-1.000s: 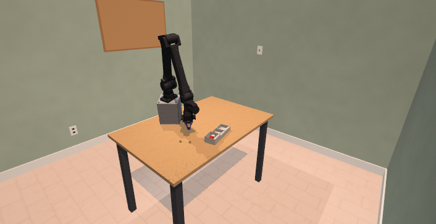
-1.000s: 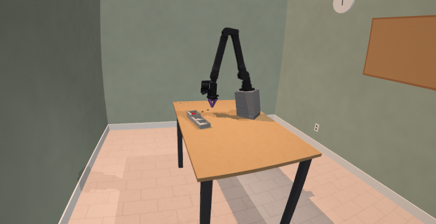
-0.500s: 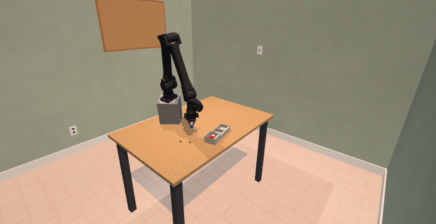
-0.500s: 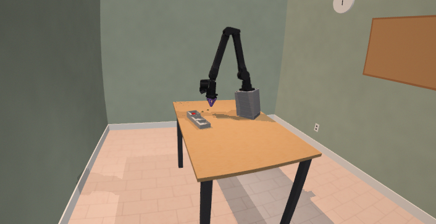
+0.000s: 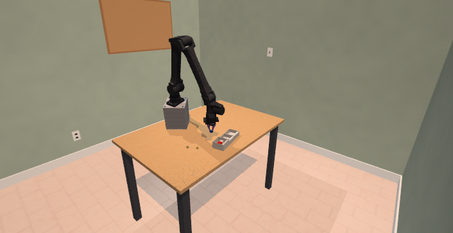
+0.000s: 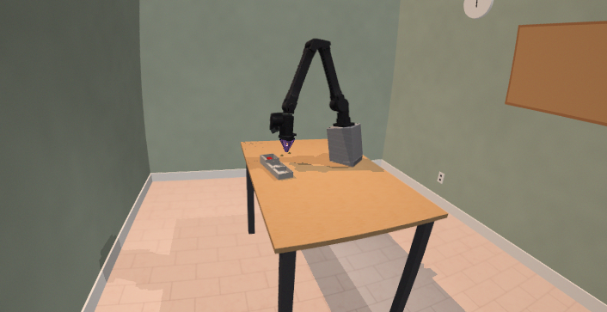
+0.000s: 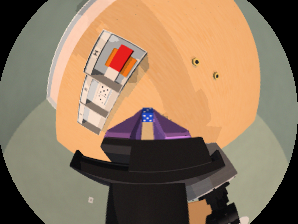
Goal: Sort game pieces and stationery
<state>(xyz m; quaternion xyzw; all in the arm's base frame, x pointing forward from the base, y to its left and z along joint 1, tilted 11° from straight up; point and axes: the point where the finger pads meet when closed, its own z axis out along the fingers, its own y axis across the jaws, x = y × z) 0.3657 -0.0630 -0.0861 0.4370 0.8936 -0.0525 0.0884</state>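
Right now the grey bin row is 90 mm ahead of my hand, 60 mm to the left of it and 60 mm below it. Round my hand: red piece: 80 mm ahead, 60 mm below, 20 mm to the right; blue piece: right at my hand; orange block: 90 mm ahead, 70 mm below, 30 mm to the right.
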